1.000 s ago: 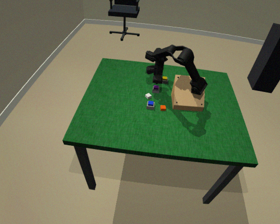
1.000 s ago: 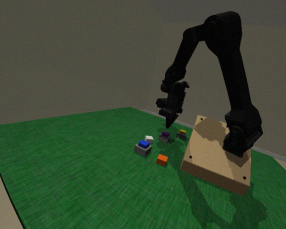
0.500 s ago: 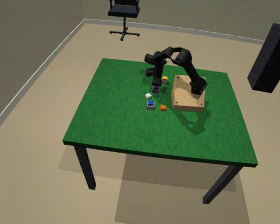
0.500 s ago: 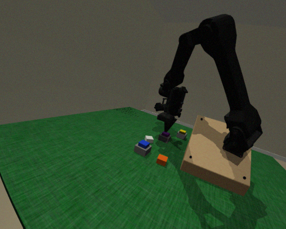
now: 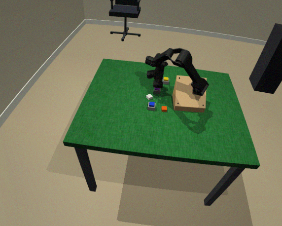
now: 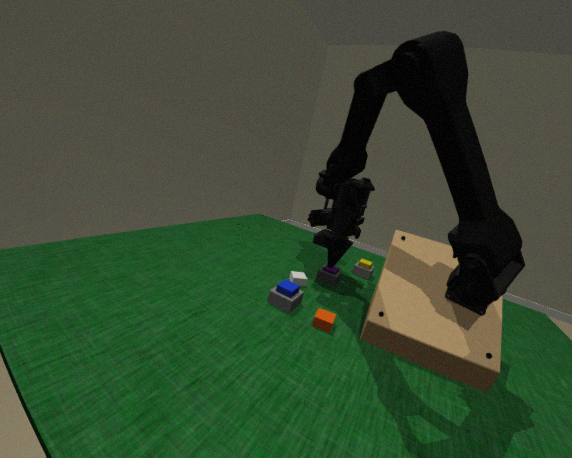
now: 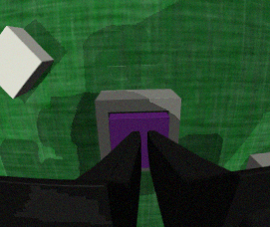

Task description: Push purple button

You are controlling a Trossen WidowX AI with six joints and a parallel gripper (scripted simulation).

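Right now my gripper tip is 10 mm above the purple button. The rest, counted from my gripper tip: blue button (10 mm ahead, 180 mm to the left); yellow button (60 mm behind, 130 mm to the right); white block (40 mm ahead, 80 mm to the left, 20 mm below).
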